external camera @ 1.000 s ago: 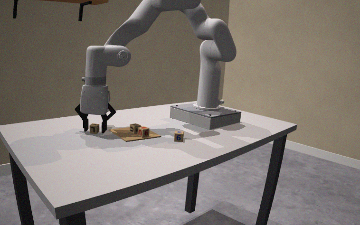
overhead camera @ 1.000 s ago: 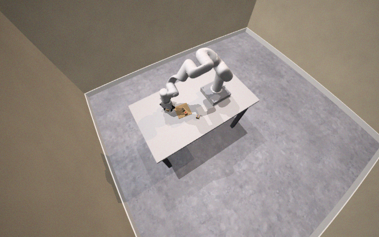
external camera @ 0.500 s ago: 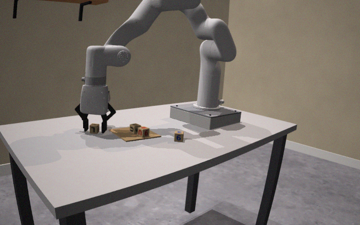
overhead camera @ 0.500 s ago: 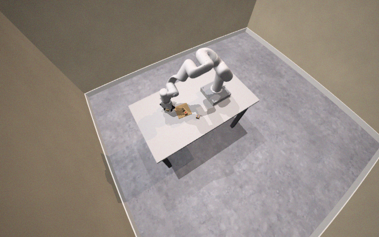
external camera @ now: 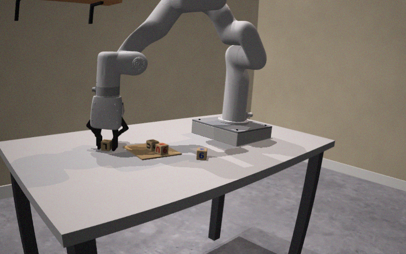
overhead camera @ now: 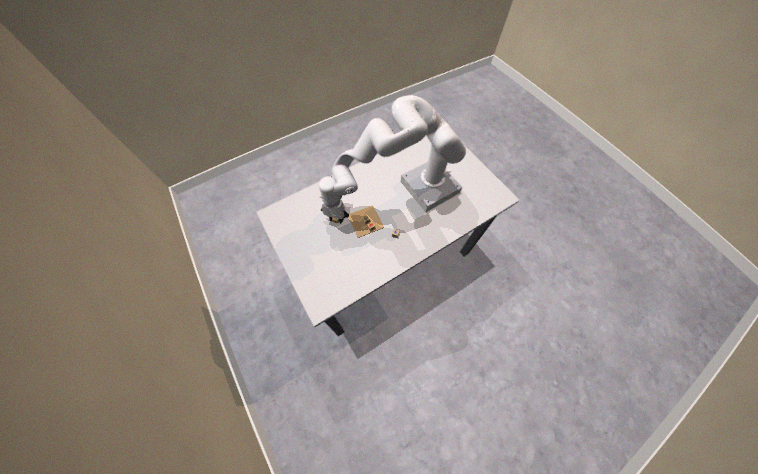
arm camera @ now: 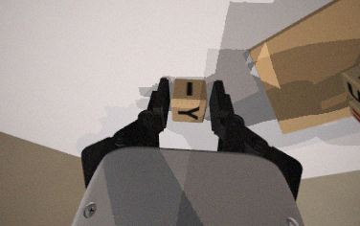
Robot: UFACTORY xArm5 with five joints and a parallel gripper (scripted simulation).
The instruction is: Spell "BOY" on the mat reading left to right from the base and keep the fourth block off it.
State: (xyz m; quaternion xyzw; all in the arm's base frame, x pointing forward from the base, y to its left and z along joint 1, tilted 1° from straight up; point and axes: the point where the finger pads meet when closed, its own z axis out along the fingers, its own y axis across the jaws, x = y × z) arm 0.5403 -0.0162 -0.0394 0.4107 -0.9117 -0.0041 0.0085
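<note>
Right now the wooden block is 130 mm behind my hand and 70 mm to the left of it. The rest, counted from my hand: tan mat (130 mm behind, 70 mm to the left, 20 mm below).
</note>
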